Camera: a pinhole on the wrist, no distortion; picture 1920 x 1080 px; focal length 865.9 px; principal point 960.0 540.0 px. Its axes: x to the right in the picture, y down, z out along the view. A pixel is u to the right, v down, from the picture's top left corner.
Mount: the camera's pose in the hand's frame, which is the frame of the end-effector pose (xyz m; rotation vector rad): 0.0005 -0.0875 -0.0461 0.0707 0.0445 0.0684
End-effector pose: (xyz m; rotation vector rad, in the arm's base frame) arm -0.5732 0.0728 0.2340 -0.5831 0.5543 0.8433
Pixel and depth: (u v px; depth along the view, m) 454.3 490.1 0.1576
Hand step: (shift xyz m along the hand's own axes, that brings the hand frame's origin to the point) -0.0832 -0.1138 0.1142
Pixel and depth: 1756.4 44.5 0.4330
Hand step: 0.4342 -0.3362 0.3508
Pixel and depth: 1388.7 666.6 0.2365
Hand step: 0.1260 -0.0612 0.1872
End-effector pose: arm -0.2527 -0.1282 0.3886 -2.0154 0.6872 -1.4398
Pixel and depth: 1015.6 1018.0 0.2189
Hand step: 0.0167 0.0186 0.1802
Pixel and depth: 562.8 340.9 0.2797
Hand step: -0.1100 -0.1798 0.2334
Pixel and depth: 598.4 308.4 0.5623
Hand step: -0.1972 -0.2924 0.5133
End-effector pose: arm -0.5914 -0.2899 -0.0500 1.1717 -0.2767 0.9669
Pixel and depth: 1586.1 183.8 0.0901
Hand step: 0.0721 -0.1261 0.0383
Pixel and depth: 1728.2 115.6 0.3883
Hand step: 0.3747 -0.2796 0.3127
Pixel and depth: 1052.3 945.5 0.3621
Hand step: 0.0446 0.0589 0.3253
